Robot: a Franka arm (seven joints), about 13 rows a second.
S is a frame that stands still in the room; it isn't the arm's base.
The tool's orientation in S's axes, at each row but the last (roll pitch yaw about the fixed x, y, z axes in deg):
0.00 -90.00 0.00
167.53 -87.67 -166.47
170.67 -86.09 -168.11
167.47 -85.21 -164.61
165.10 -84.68 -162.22
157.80 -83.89 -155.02
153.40 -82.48 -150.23
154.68 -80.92 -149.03
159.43 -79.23 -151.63
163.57 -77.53 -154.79
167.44 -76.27 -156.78
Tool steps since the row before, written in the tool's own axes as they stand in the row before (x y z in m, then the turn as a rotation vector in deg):
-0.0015 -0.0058 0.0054 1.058 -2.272 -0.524
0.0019 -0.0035 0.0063 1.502 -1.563 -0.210
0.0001 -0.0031 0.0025 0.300 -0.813 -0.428
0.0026 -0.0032 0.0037 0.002 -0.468 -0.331
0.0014 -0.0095 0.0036 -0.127 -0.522 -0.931
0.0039 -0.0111 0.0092 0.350 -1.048 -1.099
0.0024 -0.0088 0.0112 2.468 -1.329 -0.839
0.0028 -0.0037 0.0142 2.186 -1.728 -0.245
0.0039 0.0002 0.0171 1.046 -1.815 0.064
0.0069 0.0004 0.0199 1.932 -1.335 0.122
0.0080 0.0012 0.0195 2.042 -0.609 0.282
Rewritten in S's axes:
-0.0054 -0.0058 -0.0015 0.524 -2.272 1.058
-0.0063 -0.0036 0.0016 0.180 -1.573 1.495
-0.0024 -0.0032 -0.0001 0.443 -0.797 0.319
-0.0037 -0.0034 0.0022 0.353 -0.451 0.020
-0.0032 -0.0097 0.0008 0.964 -0.472 -0.055
-0.0090 -0.0117 0.0025 1.112 -1.011 0.414
-0.0109 -0.0095 0.0006 0.630 -1.442 2.467
-0.0140 -0.0052 0.0005 0.124 -1.870 2.077
-0.0174 -0.0023 0.0009 0.022 -1.894 0.897
-0.0207 -0.0031 0.0026 -0.284 -1.511 1.780
-0.0206 -0.0030 0.0033 -0.599 -0.837 1.887

